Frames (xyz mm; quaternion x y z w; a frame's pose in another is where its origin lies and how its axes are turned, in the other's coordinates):
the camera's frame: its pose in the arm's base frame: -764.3 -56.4 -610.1 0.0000 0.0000 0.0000 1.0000
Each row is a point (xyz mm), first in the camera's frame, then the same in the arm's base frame.
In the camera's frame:
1: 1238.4 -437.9 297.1
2: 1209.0 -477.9 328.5
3: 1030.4 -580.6 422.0
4: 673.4 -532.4 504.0
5: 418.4 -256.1 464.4
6: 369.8 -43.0 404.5
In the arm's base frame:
1: 474.1 -494.3 -313.0
2: 444.7 -534.3 -281.6
3: 266.1 -637.0 -188.1
4: -90.9 -588.8 -106.1
5: -345.9 -312.5 -145.7
6: -394.5 -99.4 -205.6

